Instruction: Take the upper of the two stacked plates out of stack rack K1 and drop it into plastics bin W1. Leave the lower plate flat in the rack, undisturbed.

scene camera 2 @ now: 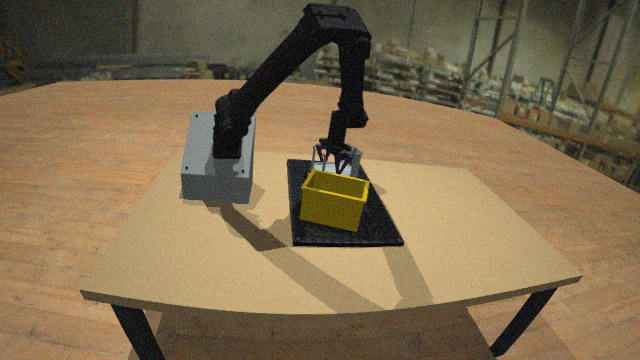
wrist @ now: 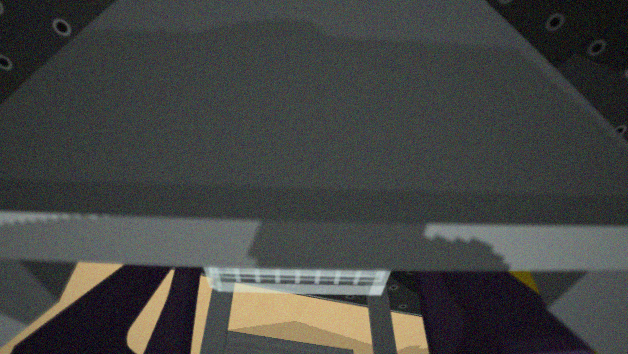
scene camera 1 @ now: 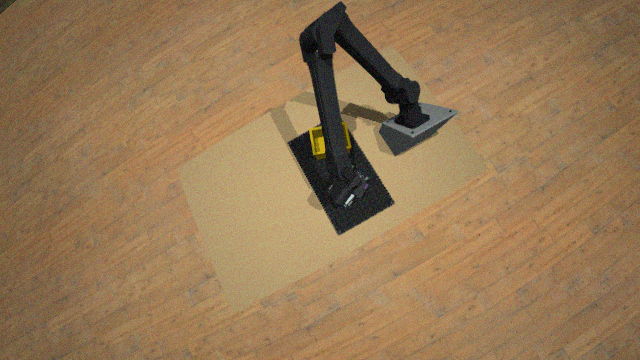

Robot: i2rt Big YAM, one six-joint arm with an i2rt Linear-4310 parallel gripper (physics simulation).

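Places are measured from the arm's base along level axes (x left, y ahead, z down), in metres.
Where they show: gripper, fingertip midpoint: (scene camera 2: 330, 169); arm's base, link origin: (scene camera 2: 228, 140) (scene camera 1: 411, 120).
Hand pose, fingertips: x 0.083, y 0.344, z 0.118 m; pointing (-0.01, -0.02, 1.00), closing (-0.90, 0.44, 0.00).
Each offset is from my fingertips to the centre of the thing. Level surfaces: height alone.
My gripper (scene camera 2: 332, 166) (wrist: 307, 274) is low inside the grey stack rack K1 {dx +0.001, dy +0.008, dz -0.019 m} (scene camera 2: 356, 162) (wrist: 325, 245). Its dark purple fingers stand wide apart, one on each side of the clear upper plate {dx +0.004, dy +0.014, dz -0.005 m} (scene camera 2: 327, 165) (wrist: 300, 289), and it is shut on that plate. In the wrist view the rack's grey panel and front bar hide the fingertips and most of the plate; its ribbed far end shows below the bar. The lower plate cannot be told apart. The yellow bin W1 {dx -0.222, dy -0.030, dz -0.009 m} (scene camera 1: 317, 148) (scene camera 2: 330, 212) stands upright beside the rack.
Rack and bin stand on a black perforated board (scene camera 1: 367, 200) (scene camera 2: 380, 235) on the tan table {dz +0.053 m} (scene camera 1: 240, 200) (scene camera 2: 450, 240). The arm's grey base block (scene camera 1: 415, 135) (scene camera 2: 215, 187) stands to one side. The rack's upright posts stand close around the fingers.
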